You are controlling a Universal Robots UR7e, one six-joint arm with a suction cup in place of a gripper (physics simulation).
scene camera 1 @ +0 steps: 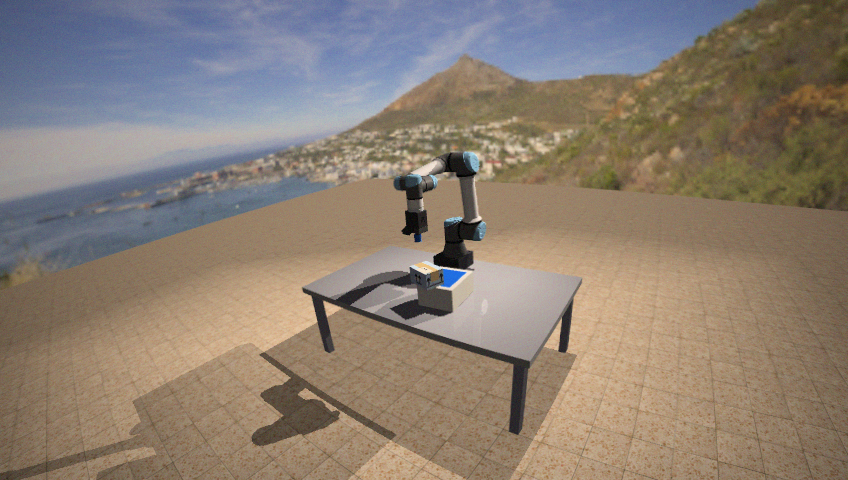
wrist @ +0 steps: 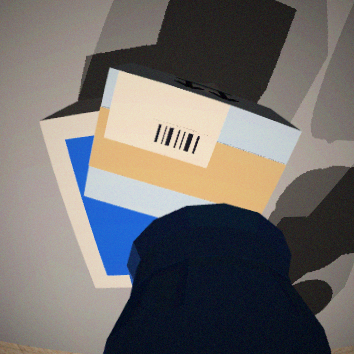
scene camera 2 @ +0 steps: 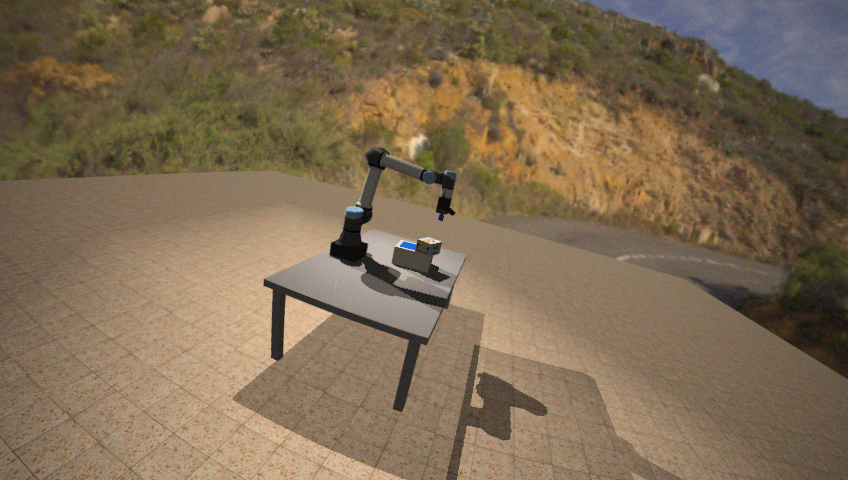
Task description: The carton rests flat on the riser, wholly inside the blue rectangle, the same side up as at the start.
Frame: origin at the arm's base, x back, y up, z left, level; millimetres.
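Seen in the pictures: hand, its tool point: (scene camera 1: 418, 240) (wrist: 209, 274) (scene camera 2: 440, 220); arm's base, origin of its link: (scene camera 1: 455, 253) (scene camera 2: 349, 242).
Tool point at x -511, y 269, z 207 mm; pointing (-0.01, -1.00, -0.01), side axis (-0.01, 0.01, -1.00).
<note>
Pixels of each thing's top centre, then the offset from my tool point to it. Level surfaces: height alone.
- carton, centre of its top: (wrist: 186, 164) (scene camera 1: 425, 267) (scene camera 2: 430, 240) dx +37, dy -150, dz +0 mm
- riser, centre of its top: (wrist: 145, 211) (scene camera 1: 445, 277) (scene camera 2: 415, 247) dx +138, dy -235, dz +37 mm
- blue rectangle, centre of its top: (wrist: 145, 211) (scene camera 1: 445, 277) (scene camera 2: 415, 247) dx +138, dy -235, dz +37 mm
- grey table, height of its surface: dy -355 mm
The carton (scene camera 1: 426, 274) (scene camera 2: 428, 245) (wrist: 170, 150), white with an orange tape band, a barcode label on top and arrows on its sides, rests on the riser (scene camera 1: 435, 298) (scene camera 2: 410, 258) (wrist: 68, 200). It looks about level, is turned relative to the riser and overhangs its edge. It covers part of the blue rectangle (scene camera 1: 454, 277) (scene camera 2: 408, 245) (wrist: 117, 235) and lies partly outside it. My suction gripper (scene camera 1: 417, 238) (scene camera 2: 440, 218) is open, well above the carton and apart from it. In the wrist view the dark blue cup (wrist: 210, 240) hides the carton's near edge and part of the riser.
The grey table (scene camera 1: 511, 309) (scene camera 2: 333, 285) carries the riser and the arm's black base (scene camera 1: 453, 259) (scene camera 2: 348, 249), which stands behind the riser in scene camera 1. Shadows of the arm and carton fall across the table.
</note>
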